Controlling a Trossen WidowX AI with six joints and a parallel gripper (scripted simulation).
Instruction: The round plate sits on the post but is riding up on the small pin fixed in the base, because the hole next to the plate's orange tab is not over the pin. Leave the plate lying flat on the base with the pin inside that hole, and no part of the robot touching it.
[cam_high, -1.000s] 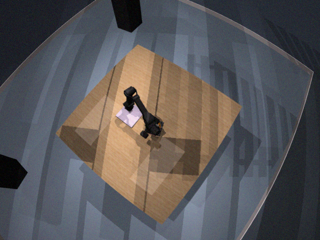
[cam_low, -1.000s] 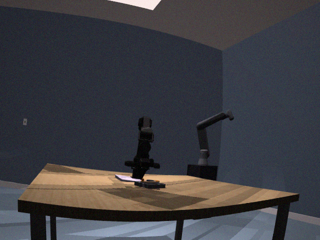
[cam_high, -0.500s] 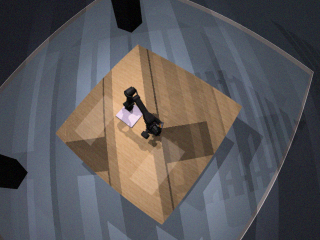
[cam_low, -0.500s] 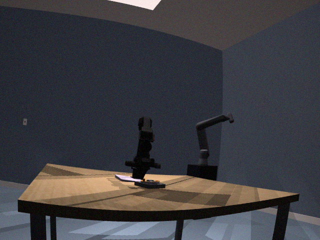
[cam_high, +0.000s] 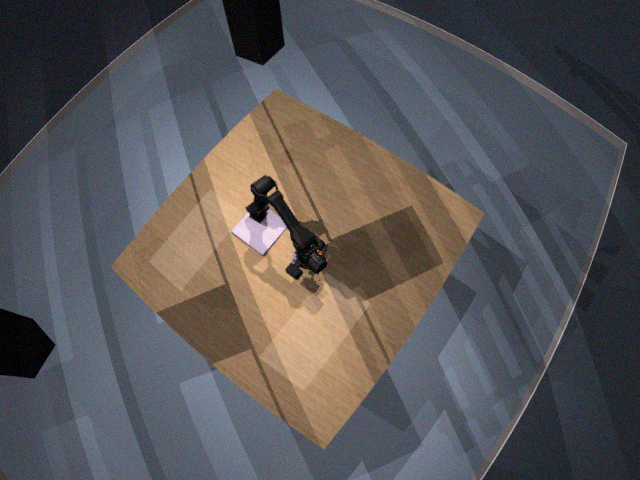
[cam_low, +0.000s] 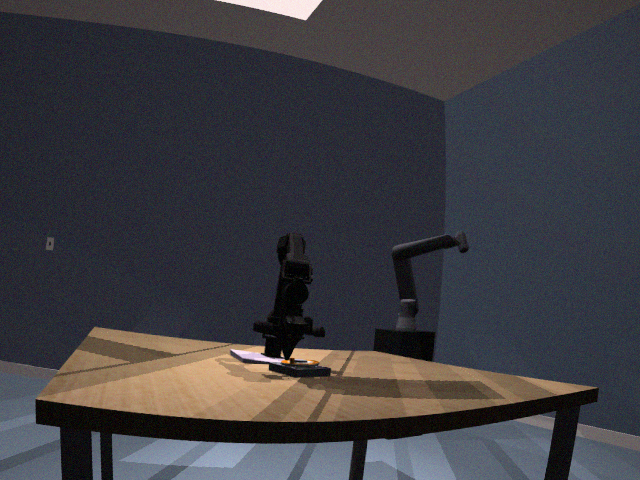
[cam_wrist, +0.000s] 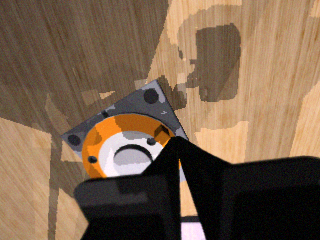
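My gripper tip is now 3 cm to the right of the round plate. Round my gripper tip: base 5 cm to the left, 2 cm below, 2 cm behind.
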